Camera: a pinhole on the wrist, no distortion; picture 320 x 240 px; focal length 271.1 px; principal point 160.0 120.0 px. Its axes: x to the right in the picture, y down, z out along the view. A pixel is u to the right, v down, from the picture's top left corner.
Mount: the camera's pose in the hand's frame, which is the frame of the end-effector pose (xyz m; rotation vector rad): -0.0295 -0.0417 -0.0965 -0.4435 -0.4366 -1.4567
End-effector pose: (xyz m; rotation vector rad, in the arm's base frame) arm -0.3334 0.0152 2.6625 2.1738 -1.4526 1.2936
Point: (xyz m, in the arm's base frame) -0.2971 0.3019 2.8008
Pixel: behind the camera
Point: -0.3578 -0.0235 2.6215
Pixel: 150.0 158.4
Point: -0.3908 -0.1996 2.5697
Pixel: 123.0 199.6
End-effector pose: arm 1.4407 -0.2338 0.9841 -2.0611 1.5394 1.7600
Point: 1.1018 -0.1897 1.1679
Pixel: 78.5 70.7
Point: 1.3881 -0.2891 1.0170
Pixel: 62.5 219.1
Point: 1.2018 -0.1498 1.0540
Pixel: 152.6 88.3
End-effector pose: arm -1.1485 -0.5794 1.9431 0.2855 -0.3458 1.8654
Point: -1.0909 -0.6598 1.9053
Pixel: outside the picture
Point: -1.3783 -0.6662 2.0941
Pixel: 99.5 187.0
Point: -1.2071 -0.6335 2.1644
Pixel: 244.6 187.1
